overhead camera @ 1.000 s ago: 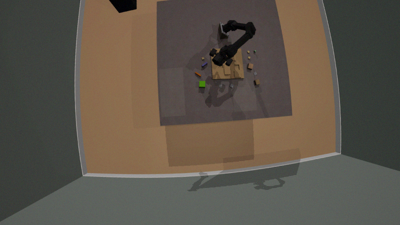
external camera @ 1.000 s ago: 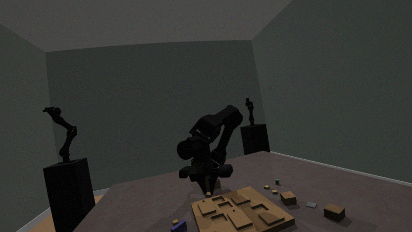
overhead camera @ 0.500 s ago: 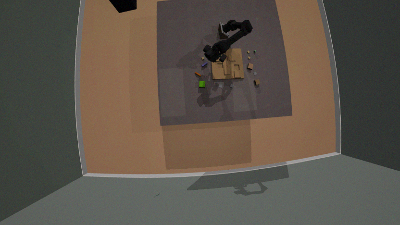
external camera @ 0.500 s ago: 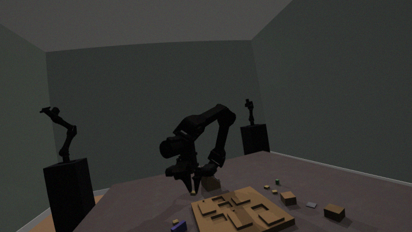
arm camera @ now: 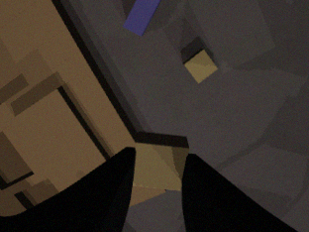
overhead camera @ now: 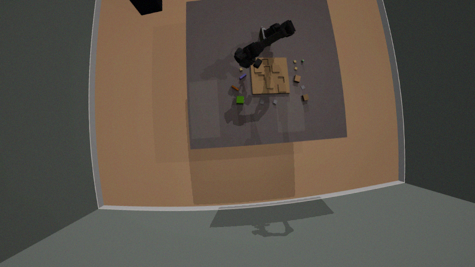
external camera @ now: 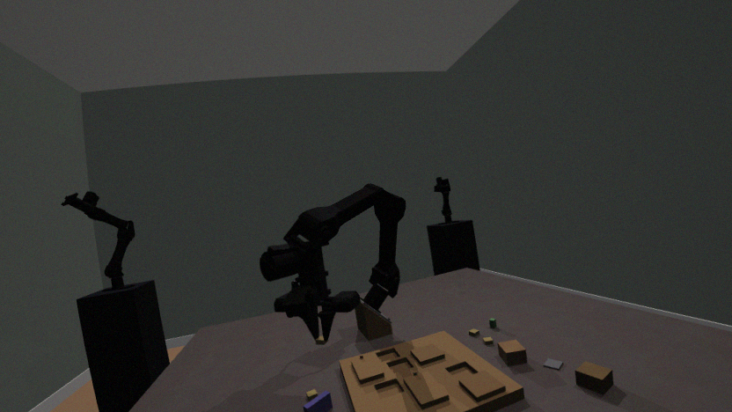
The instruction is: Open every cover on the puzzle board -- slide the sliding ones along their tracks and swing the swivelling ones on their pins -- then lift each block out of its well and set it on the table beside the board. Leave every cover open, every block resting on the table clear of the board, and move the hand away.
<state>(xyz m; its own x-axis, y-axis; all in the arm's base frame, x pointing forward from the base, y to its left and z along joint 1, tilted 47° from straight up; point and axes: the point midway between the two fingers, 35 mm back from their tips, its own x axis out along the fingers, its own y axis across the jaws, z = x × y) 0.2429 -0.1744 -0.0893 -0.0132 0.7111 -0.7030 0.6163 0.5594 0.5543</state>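
The purple piece lies 100 mm below my gripper tip, 60 mm ahead of it and 30 mm to the right of it. Also, from my gripper tip: orange stick: 150 mm ahead, 110 mm below, 100 mm to the right; then green cube: 250 mm ahead, 90 mm below, 80 mm to the right; then tiny green piece: 480 mm to the left, 110 mm below, 30 mm behind.
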